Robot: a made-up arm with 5 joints.
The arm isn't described. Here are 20 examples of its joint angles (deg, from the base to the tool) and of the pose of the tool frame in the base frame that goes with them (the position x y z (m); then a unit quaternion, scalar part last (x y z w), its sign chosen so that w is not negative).
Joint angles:
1: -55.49 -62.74 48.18 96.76 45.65
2: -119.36 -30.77 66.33 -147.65 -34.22
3: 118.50 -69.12 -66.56 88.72 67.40
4: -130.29 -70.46 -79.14 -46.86 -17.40
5: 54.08 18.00 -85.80 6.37 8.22
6: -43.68 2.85 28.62 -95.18 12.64
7: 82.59 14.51 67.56 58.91 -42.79
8: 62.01 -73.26 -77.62 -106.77 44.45
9: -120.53 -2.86 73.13 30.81 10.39
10: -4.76 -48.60 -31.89 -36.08 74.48
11: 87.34 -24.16 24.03 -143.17 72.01
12: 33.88 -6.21 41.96 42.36 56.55
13: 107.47 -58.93 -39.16 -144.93 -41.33
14: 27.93 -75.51 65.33 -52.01 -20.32
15: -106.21 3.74 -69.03 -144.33 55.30
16: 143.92 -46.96 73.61 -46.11 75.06
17: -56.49 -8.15 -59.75 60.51 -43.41
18: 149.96 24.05 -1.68 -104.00 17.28
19: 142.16 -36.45 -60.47 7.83 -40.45
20: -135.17 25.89 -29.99 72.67 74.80
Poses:
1: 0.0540 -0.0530 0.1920 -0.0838 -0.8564 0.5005 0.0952
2: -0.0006 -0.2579 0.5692 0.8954 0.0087 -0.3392 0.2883
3: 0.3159 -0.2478 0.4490 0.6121 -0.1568 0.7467 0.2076
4: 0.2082 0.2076 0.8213 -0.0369 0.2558 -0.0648 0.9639
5: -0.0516 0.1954 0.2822 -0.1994 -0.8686 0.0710 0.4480
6: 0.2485 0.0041 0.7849 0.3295 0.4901 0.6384 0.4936
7: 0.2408 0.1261 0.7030 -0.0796 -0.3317 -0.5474 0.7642
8: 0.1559 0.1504 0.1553 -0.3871 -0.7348 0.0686 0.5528
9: -0.0578 0.0701 0.3587 0.2506 -0.9132 0.1780 0.2676
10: -0.0173 0.0436 0.6958 0.1003 0.2999 0.3693 0.8739
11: 0.0374 -0.1990 0.3826 -0.8577 -0.1951 0.4138 0.2348
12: 0.3531 0.0436 0.6550 0.2530 0.5554 -0.2207 0.7608
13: 0.4239 -0.1798 0.4426 0.5547 0.5343 -0.4639 0.4378
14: 0.2186 -0.1639 0.5155 0.6406 -0.0369 0.6208 0.4505
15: 0.1850 -0.0957 0.8452 -0.1947 0.2076 0.9581 0.0337
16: -0.0353 0.0453 0.5501 -0.6243 -0.0074 0.4518 0.6373
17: 0.2117 0.1785 0.7403 -0.1778 -0.3018 -0.4267 0.8338
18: 0.1845 0.0692 0.1973 -0.7752 -0.5019 -0.0235 0.3828
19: 0.2640 0.1464 0.3243 -0.3244 0.8210 -0.0723 0.4642
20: 0.2756 0.1004 0.2536 -0.2770 0.8443 -0.4483 0.0971
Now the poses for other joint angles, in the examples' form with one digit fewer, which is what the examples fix.
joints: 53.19 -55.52 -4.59 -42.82 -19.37
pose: -0.051 -0.102 0.391 0.292 -0.648 0.456 0.536
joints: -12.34 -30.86 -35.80 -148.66 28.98
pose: -0.134 -0.213 0.559 -0.406 -0.147 0.835 0.340
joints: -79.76 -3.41 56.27 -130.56 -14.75
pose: 0.286 -0.203 0.535 0.860 0.330 0.234 0.312
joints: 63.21 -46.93 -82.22 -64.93 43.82
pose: 0.068 0.155 0.213 -0.259 -0.752 0.059 0.604
